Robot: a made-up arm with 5 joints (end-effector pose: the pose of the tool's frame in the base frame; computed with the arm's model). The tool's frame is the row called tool.
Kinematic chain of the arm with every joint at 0, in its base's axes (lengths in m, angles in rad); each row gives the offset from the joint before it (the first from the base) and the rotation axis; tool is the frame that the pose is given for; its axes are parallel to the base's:
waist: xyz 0 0 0.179 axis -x
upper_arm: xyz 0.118 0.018 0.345 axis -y
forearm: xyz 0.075 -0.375 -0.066 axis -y
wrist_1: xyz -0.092 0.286 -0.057 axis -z
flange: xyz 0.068 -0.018 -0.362 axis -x
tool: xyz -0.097 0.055 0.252
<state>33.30 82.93 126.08 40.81 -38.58</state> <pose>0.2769 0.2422 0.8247 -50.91 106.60 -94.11</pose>
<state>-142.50 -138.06 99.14 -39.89 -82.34</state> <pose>-0.1487 0.1971 -0.0395 -110.27 -15.60 -61.86</pose>
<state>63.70 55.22 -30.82 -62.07 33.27</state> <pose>0.0836 0.0343 0.2169 -98.03 -5.95 74.83</pose>
Working (the frame after each row of the table, in the pose's form):
after waist: 0.0000 0.0000 0.1790 -63.70 0.00 0.00
after upper_arm: 0.1180 0.3173 0.3157 -58.49 -49.24 30.59
after forearm: 0.2150 0.1726 0.6625 -62.69 -21.82 13.55
after wrist_1: 0.1548 0.2187 0.3663 -69.46 14.57 68.05
after flange: 0.3478 -0.0363 0.1827 -98.03 -5.95 74.83

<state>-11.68 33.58 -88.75 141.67 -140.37</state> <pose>-0.3753 0.0834 0.3706 24.54 -95.67 -69.37</pose>
Working (the frame after each row of the table, in the pose's form):
after waist: 0.0000 0.0000 0.1790 11.68 0.00 0.00
after upper_arm: 0.1180 -0.0522 0.5205 11.34 -33.46 -3.42
after forearm: 0.2170 -0.4167 0.4314 10.76 54.97 5.62
after wrist_1: 0.1177 -0.1453 0.5313 -60.65 35.36 -122.26
after flange: -0.2163 -0.1417 0.3750 24.54 -95.67 -69.37

